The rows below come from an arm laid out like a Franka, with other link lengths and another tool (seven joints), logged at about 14 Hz.
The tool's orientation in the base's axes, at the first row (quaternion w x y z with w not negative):
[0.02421 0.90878 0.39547 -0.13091]
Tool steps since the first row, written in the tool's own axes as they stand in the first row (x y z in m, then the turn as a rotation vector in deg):
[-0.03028 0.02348 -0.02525 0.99 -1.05 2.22]
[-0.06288 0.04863 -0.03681 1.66 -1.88 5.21]
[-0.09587 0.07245 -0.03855 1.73 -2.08 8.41]
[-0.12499 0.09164 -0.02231 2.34 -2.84 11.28]
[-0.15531 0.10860 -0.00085 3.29 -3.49 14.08]
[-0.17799 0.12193 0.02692 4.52 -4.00 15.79]
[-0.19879 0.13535 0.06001 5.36 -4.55 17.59]
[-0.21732 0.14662 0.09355 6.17 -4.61 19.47]
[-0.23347 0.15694 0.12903 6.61 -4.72 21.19]
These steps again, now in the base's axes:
[0.00278 -0.03396 0.03074 -0.60 1.10 -2.33]
[0.00226 -0.07273 0.04878 -1.42 1.70 -5.34]
[-0.00163 -0.11232 0.05752 -2.22 1.42 -8.43]
[-0.01028 -0.14863 0.04820 -3.00 1.95 -11.31]
[-0.02247 -0.18503 0.03428 -3.46 2.66 -14.22]
[-0.03369 -0.21443 0.01253 -3.40 3.63 -16.15]
[-0.04478 -0.24334 -0.01484 -3.65 4.34 -18.07]
[-0.05604 -0.26922 -0.04309 -3.57 4.69 -20.09]
[-0.06687 -0.29304 -0.07378 -3.74 4.82 -21.86]

